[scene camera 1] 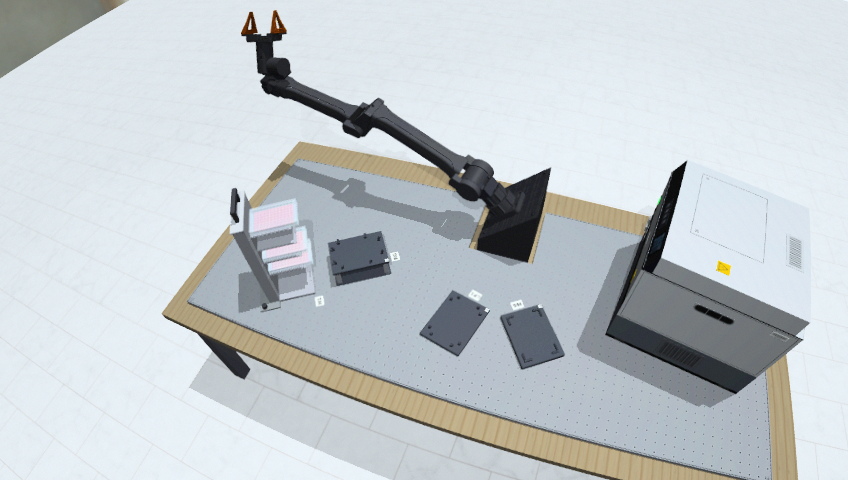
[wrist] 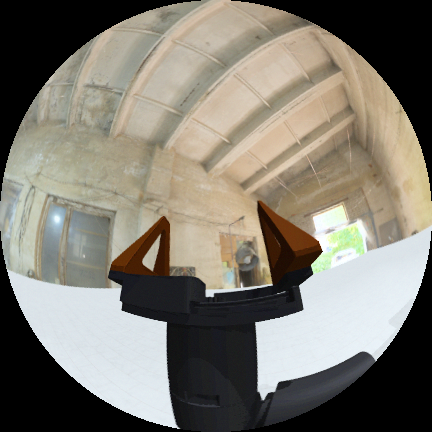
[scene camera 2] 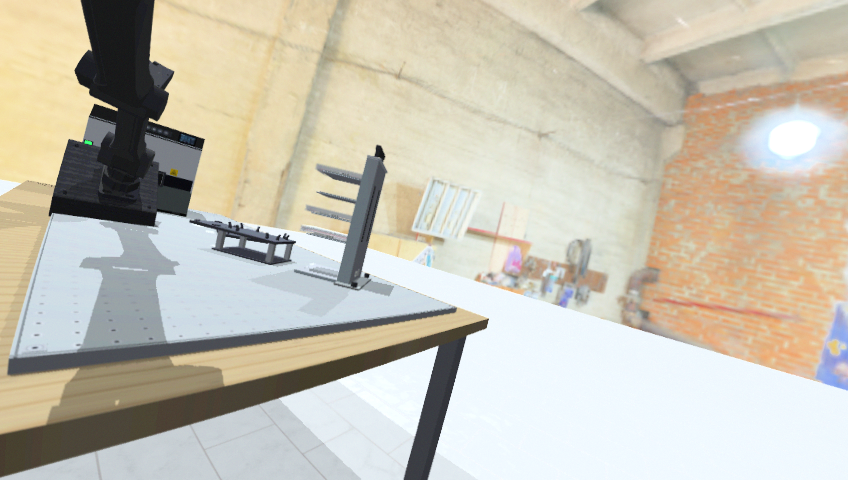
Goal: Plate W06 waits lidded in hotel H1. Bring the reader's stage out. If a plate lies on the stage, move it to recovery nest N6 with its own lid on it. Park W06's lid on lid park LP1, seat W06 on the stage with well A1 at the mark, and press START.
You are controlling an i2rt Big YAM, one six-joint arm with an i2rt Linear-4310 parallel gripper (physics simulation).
Note:
The gripper is open and holds nothing. Further things: a flat dark pad.

